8 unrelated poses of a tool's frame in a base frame.
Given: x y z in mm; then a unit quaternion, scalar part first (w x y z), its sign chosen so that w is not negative.
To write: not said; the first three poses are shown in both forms.
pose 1, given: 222.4 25.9 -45.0 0.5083 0.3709 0.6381 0.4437
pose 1, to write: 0.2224 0.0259 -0.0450 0.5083 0.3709 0.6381 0.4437
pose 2, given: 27.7 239.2 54.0 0.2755 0.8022 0.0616 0.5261
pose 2, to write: 0.0277 0.2392 0.0540 0.2755 0.8022 0.0616 0.5261
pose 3, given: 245.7 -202.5 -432.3 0.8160 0.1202 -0.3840 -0.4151
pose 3, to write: 0.2457 -0.2025 -0.4323 0.8160 0.1202 -0.3840 -0.4151
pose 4, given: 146.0 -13.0 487.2 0.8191 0.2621 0.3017 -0.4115
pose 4, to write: 0.1460 -0.0130 0.4872 0.8191 0.2621 0.3017 -0.4115
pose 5, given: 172.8 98.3 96.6 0.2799 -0.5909 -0.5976 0.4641
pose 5, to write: 0.1728 0.0983 0.0966 0.2799 -0.5909 -0.5976 0.4641
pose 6, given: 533.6 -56.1 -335.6 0.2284 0.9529 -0.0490 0.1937
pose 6, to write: 0.5336 -0.0561 -0.3356 0.2284 0.9529 -0.0490 0.1937
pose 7, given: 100.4 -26.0 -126.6 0.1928 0.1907 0.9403 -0.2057
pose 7, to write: 0.1004 -0.0260 -0.1266 0.1928 0.1907 0.9403 -0.2057
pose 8, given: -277.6 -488.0 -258.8 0.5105 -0.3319 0.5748 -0.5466
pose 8, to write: -0.2776 -0.4880 -0.2588 0.5105 -0.3319 0.5748 -0.5466
